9 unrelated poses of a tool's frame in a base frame.
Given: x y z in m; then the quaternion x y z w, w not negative.
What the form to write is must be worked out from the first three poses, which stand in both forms.
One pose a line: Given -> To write
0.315, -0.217, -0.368, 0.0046, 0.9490, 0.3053, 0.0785 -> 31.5, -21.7, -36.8, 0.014, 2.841, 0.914
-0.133, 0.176, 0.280, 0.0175, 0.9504, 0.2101, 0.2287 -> -13.3, 17.6, 28.0, 0.048, 2.617, 0.578
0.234, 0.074, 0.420, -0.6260, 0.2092, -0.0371, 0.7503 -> 23.4, 7.4, 42.0, -1.368, 0.457, -0.081
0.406, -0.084, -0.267, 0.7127, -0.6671, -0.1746, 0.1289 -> 40.6, -8.4, -26.7, 2.072, -1.939, -0.508
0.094, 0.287, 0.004, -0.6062, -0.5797, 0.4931, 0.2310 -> 9.4, 28.7, 0.4, -1.667, -1.594, 1.356
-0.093, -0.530, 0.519, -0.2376, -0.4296, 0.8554, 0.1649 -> -9.3, -53.0, 51.9, -0.677, -1.224, 2.437
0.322, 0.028, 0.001, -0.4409, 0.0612, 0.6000, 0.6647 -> 32.2, 2.8, 0.1, -0.996, 0.138, 1.355
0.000, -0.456, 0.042, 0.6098, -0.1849, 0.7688, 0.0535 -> 0.0, -45.6, 4.2, 1.853, -0.562, 2.336
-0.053, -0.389, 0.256, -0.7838, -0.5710, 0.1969, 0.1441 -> -5.3, -38.9, 25.6, -2.259, -1.646, 0.568
